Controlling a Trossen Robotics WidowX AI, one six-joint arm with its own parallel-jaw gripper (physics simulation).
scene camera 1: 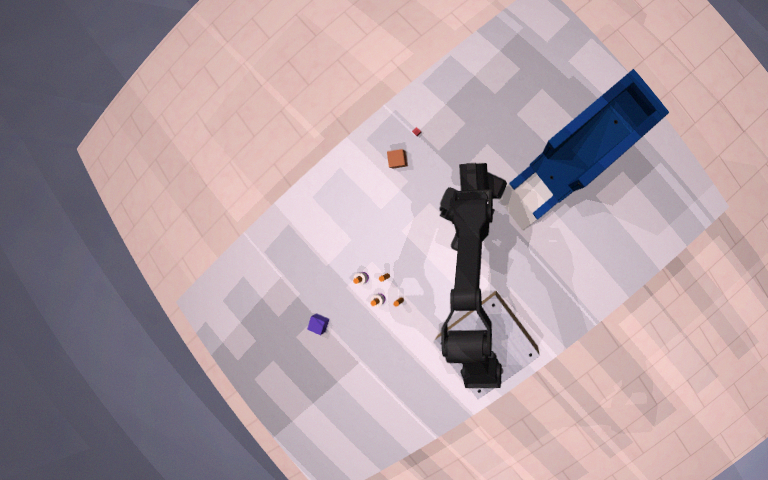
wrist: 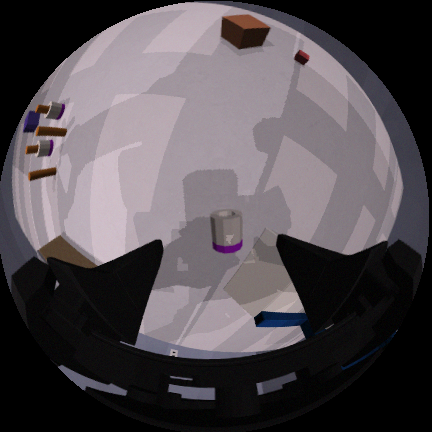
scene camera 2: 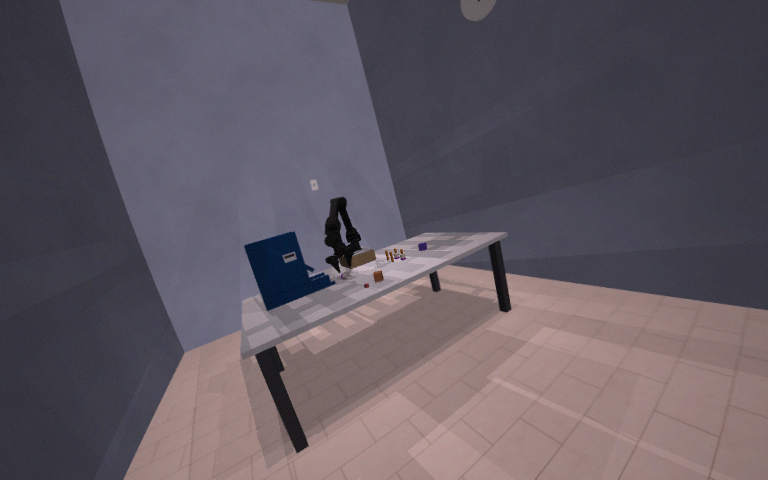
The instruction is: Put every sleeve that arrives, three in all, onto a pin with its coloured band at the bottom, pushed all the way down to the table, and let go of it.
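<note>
A whitish sleeve (wrist: pixel 226 231) (scene camera 2: pixel 343 276) with a purple band at one end lies on its side on the table. The arm hides it in scene camera 1. My gripper (wrist: pixel 220 243) (scene camera 2: pixel 343 268) is open and empty above it, with a fingertip on either side of the sleeve in the wrist view. Two other sleeves stand on pins, purple bands at the bottom: one sleeve (scene camera 1: pixel 363 276) (wrist: pixel 55 110) and another sleeve (scene camera 1: pixel 380 298) (wrist: pixel 45 148). No bare pin shows below them. Two orange-brown pins are bare: one pin (scene camera 1: pixel 384 277) (wrist: pixel 51 131) and another pin (scene camera 1: pixel 398 301) (wrist: pixel 42 173).
A blue chute (scene camera 1: pixel 589 147) (scene camera 2: pixel 277 271) (wrist: pixel 281 319) with a pale pad (scene camera 1: pixel 532 195) at its mouth stands near the gripper. An orange block (scene camera 1: pixel 397 158) (wrist: pixel 244 31), a small red cube (scene camera 1: pixel 416 131) (wrist: pixel 301 57) and a purple block (scene camera 1: pixel 318 324) (wrist: pixel 31 121) rest on the table.
</note>
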